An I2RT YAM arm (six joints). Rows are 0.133 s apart.
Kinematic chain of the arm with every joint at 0, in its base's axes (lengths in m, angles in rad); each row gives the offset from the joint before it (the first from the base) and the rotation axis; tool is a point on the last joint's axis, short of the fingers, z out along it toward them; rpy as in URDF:
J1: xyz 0 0 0.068 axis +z
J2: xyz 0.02 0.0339 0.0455 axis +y
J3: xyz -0.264 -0.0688 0 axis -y
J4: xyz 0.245 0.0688 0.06 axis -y
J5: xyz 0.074 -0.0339 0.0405 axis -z
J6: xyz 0.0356 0 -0.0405 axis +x
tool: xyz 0 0 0 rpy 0 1.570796 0
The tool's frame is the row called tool.
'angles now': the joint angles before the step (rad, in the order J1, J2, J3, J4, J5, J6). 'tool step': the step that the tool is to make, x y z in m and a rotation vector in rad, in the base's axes. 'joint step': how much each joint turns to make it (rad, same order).
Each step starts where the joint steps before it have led.
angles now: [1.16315 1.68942 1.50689 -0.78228 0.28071 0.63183]
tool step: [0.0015 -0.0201 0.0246 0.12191 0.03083 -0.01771]
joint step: [-0.03411 -0.09088 -0.02144 0.02039 -0.07220 0.03548]
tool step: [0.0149 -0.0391 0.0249 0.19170 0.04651 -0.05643]
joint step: [-0.10887 -0.13483 -0.06939 0.07347 -0.13132 0.05445]
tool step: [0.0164 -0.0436 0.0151 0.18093 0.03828 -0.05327]
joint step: [-0.14409 -0.12423 -0.08397 0.08473 -0.15584 0.05032]
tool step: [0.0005 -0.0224 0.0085 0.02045 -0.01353 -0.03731]
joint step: [-0.05510 -0.06023 -0.01746 -0.01912 -0.01659 -0.00728]
